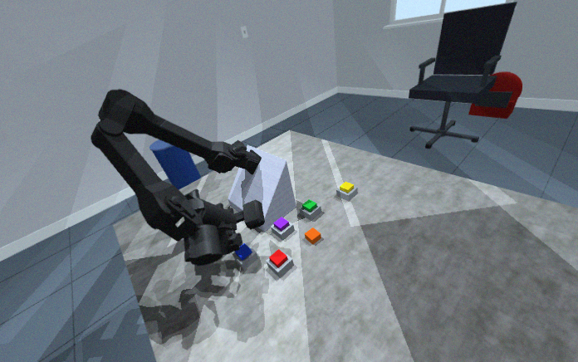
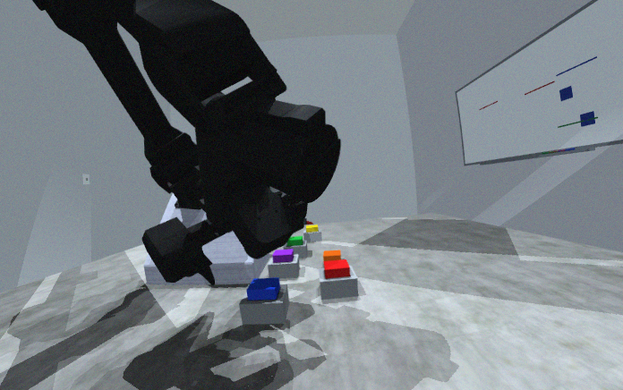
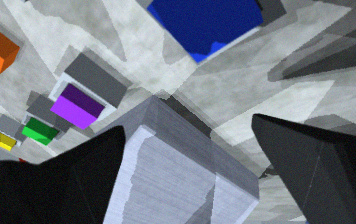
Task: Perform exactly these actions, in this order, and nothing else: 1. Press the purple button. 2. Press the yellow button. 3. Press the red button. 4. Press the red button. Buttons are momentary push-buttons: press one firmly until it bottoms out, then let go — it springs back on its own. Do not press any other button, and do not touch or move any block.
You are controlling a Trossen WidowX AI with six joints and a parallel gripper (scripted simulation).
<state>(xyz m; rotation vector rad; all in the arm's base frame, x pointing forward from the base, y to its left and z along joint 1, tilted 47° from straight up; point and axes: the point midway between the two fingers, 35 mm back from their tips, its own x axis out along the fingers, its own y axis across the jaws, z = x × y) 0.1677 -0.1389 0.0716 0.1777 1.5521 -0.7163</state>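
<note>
My gripper tip is now 40 mm short of the purple button, 90 mm to the right of it and 10 mm above it. Also, from my gripper tip: red button: 130 mm ahead, 20 mm to the left, 10 mm below; blue button: 50 mm ahead, 40 mm to the right, 10 mm below; orange block: 120 mm ahead, 130 mm to the left, 40 mm below.
</note>
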